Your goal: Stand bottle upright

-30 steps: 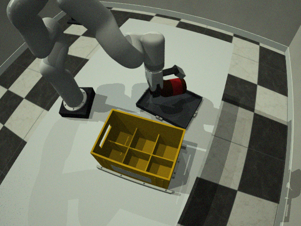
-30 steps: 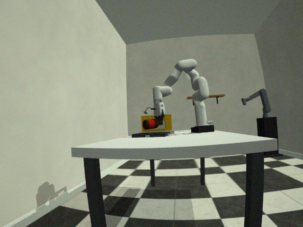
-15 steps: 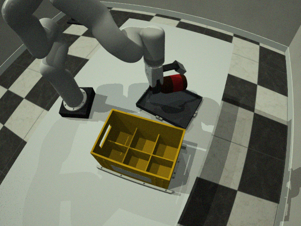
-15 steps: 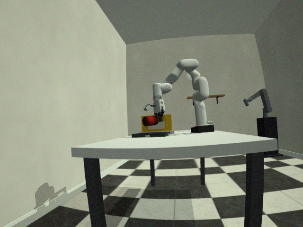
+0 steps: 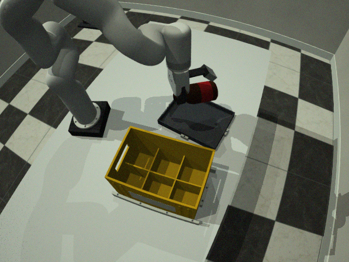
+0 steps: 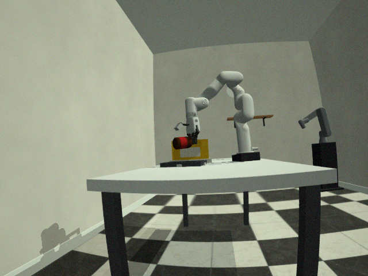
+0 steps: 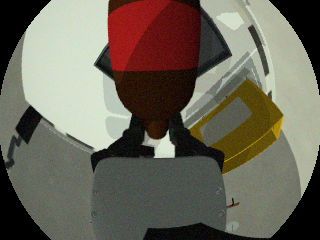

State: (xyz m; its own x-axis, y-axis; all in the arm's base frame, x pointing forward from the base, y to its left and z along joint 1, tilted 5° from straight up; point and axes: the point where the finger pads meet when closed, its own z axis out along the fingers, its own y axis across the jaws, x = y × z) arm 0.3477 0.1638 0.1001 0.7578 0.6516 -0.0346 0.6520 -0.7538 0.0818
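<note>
My hand is 4 cm short of the brown bottle, 4 cm to the right of it and 1 cm above it. The rest, counted from my hand: dark grey tray: 6 cm ahead, 3 cm to the left, 14 cm below; then yellow crate: 6 cm ahead, 27 cm to the right, 7 cm below.
</note>
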